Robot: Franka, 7 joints.
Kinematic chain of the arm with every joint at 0, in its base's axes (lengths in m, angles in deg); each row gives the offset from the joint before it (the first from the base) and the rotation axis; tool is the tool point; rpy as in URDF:
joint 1: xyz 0 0 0.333 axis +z
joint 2: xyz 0 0 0 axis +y
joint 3: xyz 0 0 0.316 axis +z
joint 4: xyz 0.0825 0 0 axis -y
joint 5: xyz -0.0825 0 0.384 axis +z
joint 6: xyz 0 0 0 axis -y
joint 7: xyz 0.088 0 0 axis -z
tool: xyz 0 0 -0.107 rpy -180 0 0
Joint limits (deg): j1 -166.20..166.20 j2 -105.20..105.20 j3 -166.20..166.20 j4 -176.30..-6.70 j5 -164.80..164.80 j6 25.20..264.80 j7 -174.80..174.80
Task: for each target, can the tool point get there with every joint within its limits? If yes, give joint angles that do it. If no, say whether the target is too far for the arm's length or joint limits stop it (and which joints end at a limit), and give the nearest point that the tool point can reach.
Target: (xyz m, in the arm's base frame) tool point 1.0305 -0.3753 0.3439
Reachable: no: too far | nearest point 0.8061 -0.2936 0.3415 | short by 0.239 m
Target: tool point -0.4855 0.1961 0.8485
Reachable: yes | joints 3.30 -78.28 26.14 -52.47 10.22 82.50 81.81
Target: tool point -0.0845 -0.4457 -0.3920
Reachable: no: joint limits stop it (at a limit: joint 2) | nearest point -0.0815 -0.4296 -0.3380 | short by 0.056 m
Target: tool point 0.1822 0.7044 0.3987
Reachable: yes | joints 67.45 66.51 50.83 -20.84 126.05 225.44 -96.08
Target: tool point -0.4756 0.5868 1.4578
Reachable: no: too far | nearest point -0.3011 0.3716 1.0452 | short by 0.497 m
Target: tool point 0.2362 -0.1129 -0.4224
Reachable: no: joint limits stop it (at a limit: joint 2) | nearest point 0.2382 -0.1139 -0.3604 | short by 0.062 m
